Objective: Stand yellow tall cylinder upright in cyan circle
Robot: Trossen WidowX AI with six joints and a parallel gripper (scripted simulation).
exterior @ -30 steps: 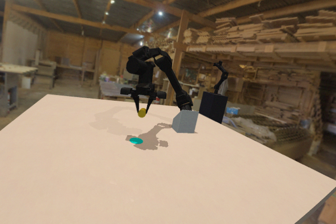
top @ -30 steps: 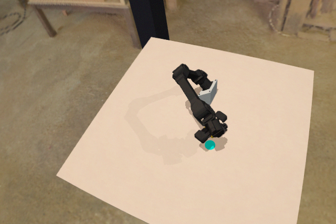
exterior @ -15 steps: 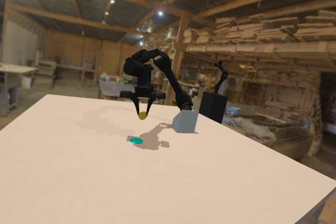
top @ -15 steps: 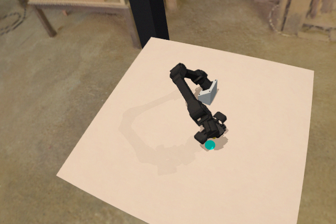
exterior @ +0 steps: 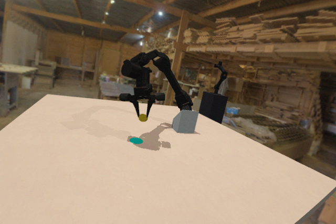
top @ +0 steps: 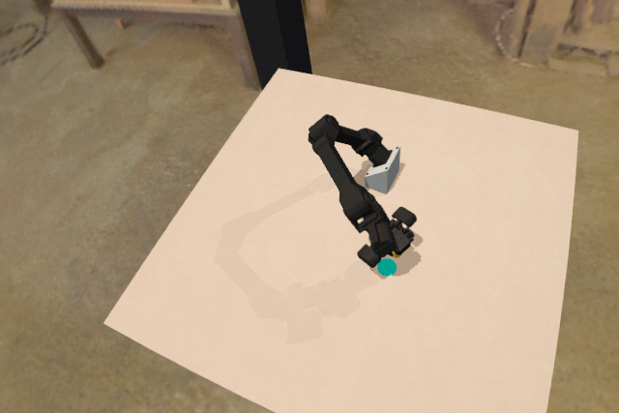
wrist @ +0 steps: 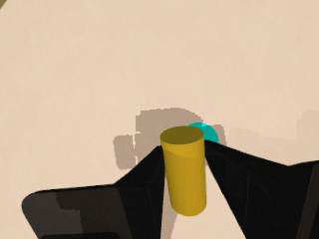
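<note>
Right now the cyan circle is 120 mm below my gripper tip, 20 mm to the right of it and 10 mm ahead of it. Also, from my gripper tip: yellow tall cylinder: 20 mm to the right, 10 mm below, 10 mm behind.
</note>
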